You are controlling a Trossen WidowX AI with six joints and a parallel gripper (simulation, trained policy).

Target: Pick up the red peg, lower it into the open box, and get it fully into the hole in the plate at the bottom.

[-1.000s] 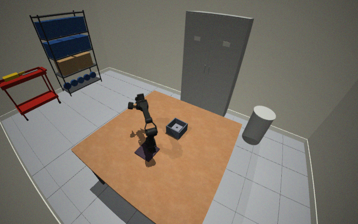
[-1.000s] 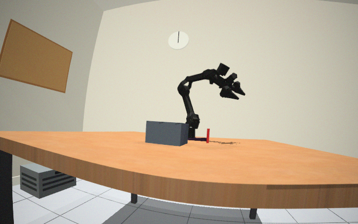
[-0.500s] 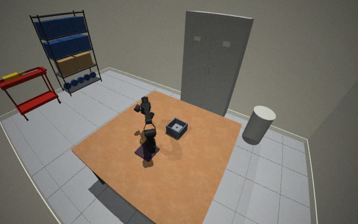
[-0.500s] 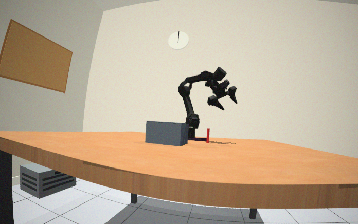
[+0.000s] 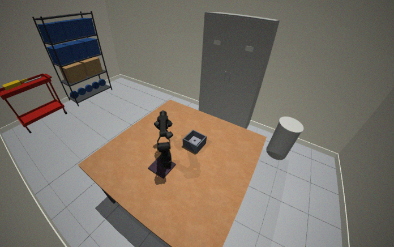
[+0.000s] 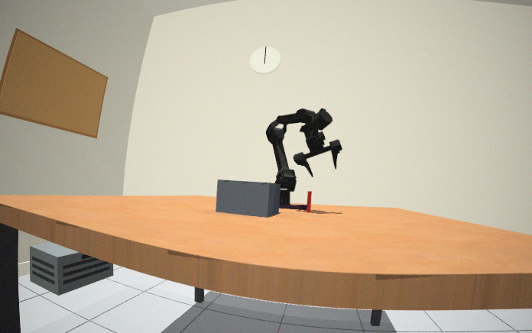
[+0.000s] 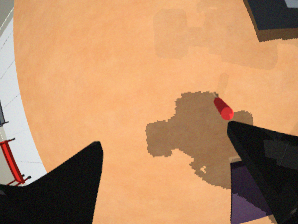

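My gripper tip is 110 mm above the red peg, 50 mm to the left of it and 20 mm past it. The rest, counted from my gripper tip: grey box: 250 mm to the right, 130 mm ahead, 120 mm below; then bottom plate: 250 mm to the right, 130 mm ahead, 100 mm below.
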